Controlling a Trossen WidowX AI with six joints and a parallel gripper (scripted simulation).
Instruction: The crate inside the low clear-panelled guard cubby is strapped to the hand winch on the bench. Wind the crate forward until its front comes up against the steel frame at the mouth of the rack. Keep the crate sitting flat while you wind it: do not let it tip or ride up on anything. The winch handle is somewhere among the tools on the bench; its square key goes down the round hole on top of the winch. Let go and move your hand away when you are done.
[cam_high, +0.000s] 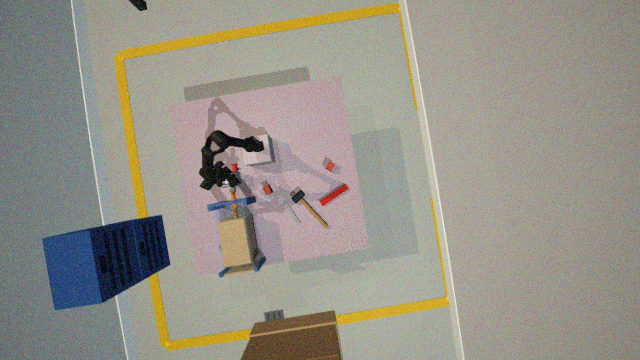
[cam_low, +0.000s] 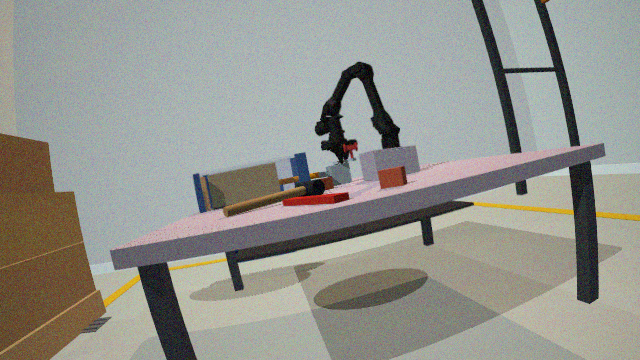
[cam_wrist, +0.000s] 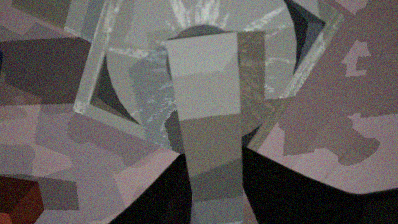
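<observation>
My gripper tip is 10 mm past the winch handle, 10 mm to the right of it and 20 mm below it. The rest, counted from my gripper tip: grey winch: 10 mm ahead, 50 mm to the right, 60 mm below; blue steel frame: 180 mm ahead, 60 mm to the right, 20 mm above; red knob: 30 mm behind, 50 mm to the left, 50 mm above.
</observation>
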